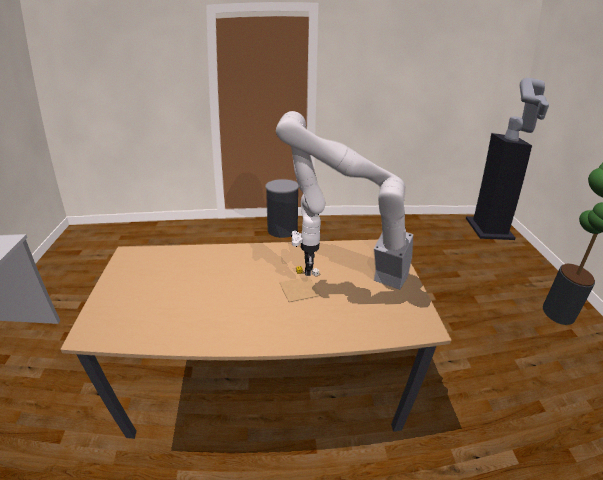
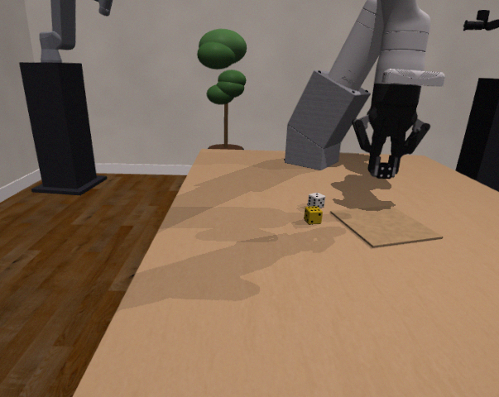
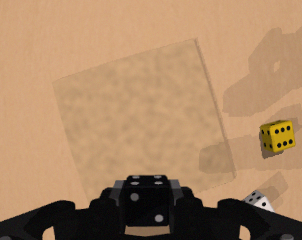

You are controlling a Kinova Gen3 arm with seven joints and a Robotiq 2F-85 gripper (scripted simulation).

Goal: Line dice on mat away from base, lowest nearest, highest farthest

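Right now my hand is 100 mm above the tan mat, 30 mm short of it and 10 mm to the right of it. The rest, counted from my hand: white die (110 mm to the right, 90 mm below, 30 mm behind); yellow die (120 mm to the right, 90 mm below, 40 mm ahead); black die (10 mm below).
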